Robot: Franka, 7 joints.
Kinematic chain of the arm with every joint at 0, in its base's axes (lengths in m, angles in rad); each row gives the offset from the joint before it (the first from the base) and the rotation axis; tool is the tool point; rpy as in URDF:
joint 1: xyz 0 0 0.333 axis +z
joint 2: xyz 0 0 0 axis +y
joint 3: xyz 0 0 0.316 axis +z
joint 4: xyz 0.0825 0 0 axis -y
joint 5: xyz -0.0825 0 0.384 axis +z
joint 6: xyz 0 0 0 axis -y
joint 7: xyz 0.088 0 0 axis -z
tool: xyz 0 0 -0.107 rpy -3.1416 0 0
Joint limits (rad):
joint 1: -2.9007..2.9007
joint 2: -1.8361..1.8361
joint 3: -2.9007..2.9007
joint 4: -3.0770..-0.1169
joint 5: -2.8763..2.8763
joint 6: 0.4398..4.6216
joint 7: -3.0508..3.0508
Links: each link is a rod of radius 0.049 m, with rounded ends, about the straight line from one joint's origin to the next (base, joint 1, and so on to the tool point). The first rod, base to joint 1, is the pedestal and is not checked.
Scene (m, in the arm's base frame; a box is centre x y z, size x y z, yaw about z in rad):
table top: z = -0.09
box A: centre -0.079 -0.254 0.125 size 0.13 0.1 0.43 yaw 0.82
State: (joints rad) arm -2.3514 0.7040 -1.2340 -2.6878 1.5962 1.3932 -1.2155
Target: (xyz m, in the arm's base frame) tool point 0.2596 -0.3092 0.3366
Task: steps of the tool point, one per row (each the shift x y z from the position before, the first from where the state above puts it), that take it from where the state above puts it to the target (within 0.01 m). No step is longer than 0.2 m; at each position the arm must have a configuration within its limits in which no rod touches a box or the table.
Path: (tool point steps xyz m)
1: -0.1183 -0.0867 0.0379
2: -0.0828 -0.1115 0.0840
3: -0.0311 -0.1113 0.1277
4: 0.0287 -0.0866 0.1559
5: 0.0855 -0.0435 0.1597
6: 0.1285 0.0076 0.1371
7: 0.1495 0.0554 0.0934
8: 0.0106 -0.0989 -0.0632
9: 0.0546 -0.0837 -0.0895
10: 0.0897 -0.0459 -0.1090
11: 0.1050 0.0078 -0.1186
12: 0.0941 0.0659 -0.1173
13: 0.0575 0.1145 -0.1042

